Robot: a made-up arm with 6 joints. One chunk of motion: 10 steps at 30 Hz.
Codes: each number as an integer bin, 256 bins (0 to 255) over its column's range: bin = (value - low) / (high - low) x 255, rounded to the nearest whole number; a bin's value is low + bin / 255 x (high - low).
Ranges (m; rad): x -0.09..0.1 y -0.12..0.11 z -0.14..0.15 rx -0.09..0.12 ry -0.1..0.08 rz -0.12..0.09
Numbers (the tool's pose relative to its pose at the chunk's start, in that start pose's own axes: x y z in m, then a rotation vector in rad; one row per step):
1: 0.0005 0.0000 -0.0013 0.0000 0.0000 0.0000
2: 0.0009 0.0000 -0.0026 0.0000 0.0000 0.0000
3: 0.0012 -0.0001 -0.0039 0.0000 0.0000 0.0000
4: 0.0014 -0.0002 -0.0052 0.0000 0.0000 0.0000
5: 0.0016 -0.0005 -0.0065 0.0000 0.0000 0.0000
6: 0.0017 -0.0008 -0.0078 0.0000 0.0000 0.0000
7: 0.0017 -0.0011 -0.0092 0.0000 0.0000 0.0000
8: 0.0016 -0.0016 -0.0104 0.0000 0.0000 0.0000
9: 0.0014 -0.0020 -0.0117 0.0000 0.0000 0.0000
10: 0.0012 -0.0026 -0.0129 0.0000 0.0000 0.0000
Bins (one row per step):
1: 121 133 122 109 142 146
2: 122 133 121 109 142 146
3: 122 133 120 109 142 146
4: 123 133 119 109 142 146
5: 123 132 117 109 142 146
6: 123 132 116 109 142 146
7: 123 132 115 109 142 146
8: 123 131 114 109 142 146
9: 123 131 113 109 142 146
10: 122 130 112 109 142 146

